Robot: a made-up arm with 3 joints. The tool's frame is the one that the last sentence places.
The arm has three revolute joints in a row. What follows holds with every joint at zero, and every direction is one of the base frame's.
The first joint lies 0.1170 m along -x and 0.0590 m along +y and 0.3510 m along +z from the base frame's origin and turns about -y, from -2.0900 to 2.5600 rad.
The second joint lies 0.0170 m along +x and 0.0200 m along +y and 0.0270 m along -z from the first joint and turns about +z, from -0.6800 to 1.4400 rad.
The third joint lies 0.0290 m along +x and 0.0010 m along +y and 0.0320 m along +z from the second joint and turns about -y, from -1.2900 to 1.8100 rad.
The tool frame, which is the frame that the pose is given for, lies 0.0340 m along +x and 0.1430 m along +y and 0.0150 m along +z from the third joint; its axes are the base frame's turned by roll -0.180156, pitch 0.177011 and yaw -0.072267 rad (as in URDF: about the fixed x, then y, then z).
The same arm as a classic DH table. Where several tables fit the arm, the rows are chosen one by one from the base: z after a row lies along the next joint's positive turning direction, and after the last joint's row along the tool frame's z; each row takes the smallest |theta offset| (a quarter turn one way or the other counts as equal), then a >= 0, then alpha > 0; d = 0 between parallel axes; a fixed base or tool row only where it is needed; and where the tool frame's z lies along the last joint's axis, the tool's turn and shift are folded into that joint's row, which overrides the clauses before.
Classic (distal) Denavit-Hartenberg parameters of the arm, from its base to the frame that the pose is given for. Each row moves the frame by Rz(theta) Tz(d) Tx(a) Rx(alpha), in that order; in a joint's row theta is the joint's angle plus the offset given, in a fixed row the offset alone. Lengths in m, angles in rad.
base (fixed): a -0.117; alpha 1.5708; d 0.351; theta offset 0
joint 1: a 0.017; alpha -1.5708; d -0.079; theta offset 0
joint 2: a 0.029; alpha 1.5708; d 0.005; theta offset 0
joint 3: a 0.0306; alpha -1.7378; d -0.1404; theta offset -0.1895
tool (fixed): a 0; alpha 0; d 0.0214; theta offset -0.0721
Joint limits (rad, base to tool): -2.09..2.56 -0.68..1.44 -1.29..1.81

